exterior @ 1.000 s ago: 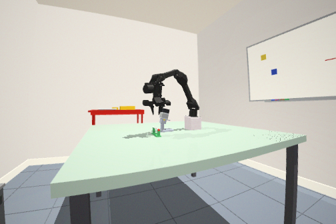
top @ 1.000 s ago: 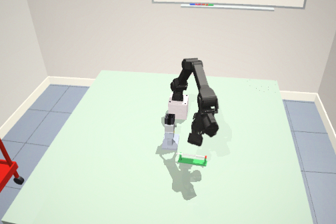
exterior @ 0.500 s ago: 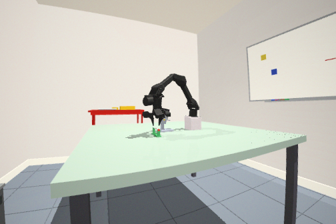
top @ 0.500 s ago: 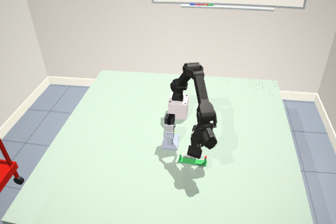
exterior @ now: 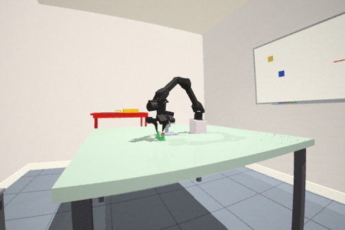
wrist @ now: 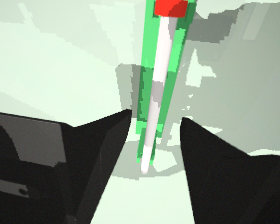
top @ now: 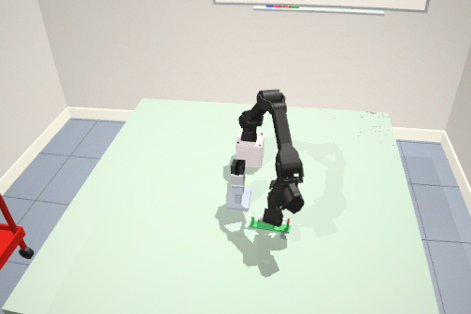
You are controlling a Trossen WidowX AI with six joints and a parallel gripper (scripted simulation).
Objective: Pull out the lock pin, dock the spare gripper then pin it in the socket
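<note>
Right now the green rack is 1 cm to the left of my gripper tip and 2 cm below it. The rest, counted from my gripper tip: spare gripper (12 cm behind, 12 cm to the right, 8 cm above); then grey-blue mount (12 cm behind, 11 cm to the right, 1 cm above).
</note>
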